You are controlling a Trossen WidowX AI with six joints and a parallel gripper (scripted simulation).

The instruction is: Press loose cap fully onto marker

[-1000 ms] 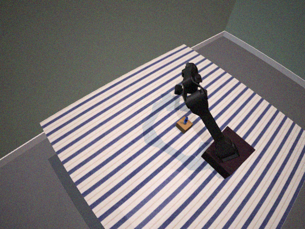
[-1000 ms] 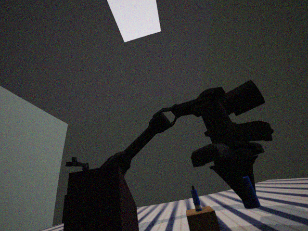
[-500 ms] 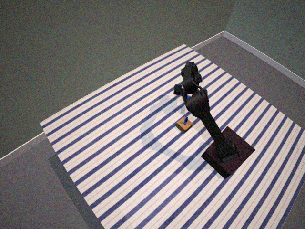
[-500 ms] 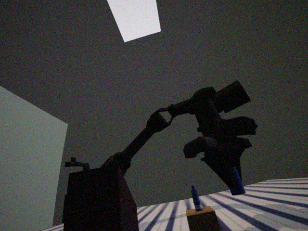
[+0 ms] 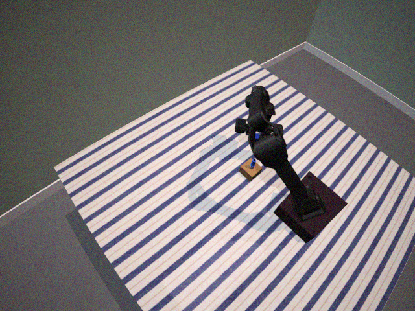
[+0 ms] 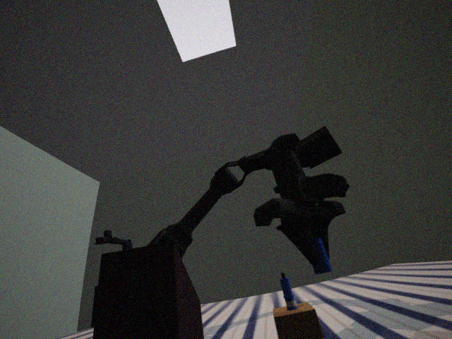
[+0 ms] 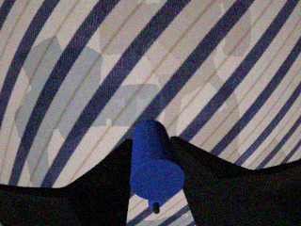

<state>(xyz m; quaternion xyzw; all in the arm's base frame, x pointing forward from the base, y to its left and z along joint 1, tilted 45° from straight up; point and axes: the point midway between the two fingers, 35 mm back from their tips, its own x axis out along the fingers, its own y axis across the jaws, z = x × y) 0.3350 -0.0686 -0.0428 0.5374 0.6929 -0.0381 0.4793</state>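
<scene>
My gripper tip is 60 mm past the brown holder block, 70 mm to the right of it and 90 mm above it. From my gripper tip the other things lie so: blue cap (10 mm above).
</scene>
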